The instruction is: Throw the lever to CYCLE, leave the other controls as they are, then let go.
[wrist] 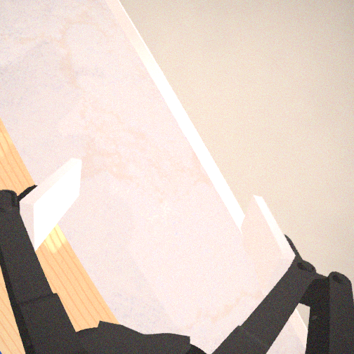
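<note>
My gripper point(164, 195) is open, with its two pale fingertip pads wide apart and nothing between them. The left pad is at the left side of the wrist view and the right pad is at the lower right. A pale marbled surface shows behind and between the fingers. The lever and the other controls do not show in this view.
The pale marbled surface point(125, 145) runs diagonally through the view, with a bright white edge point(182, 117) along its right side. A light wood surface point(82, 290) lies at the lower left. A plain beige area point(280, 100) lies beyond the white edge.
</note>
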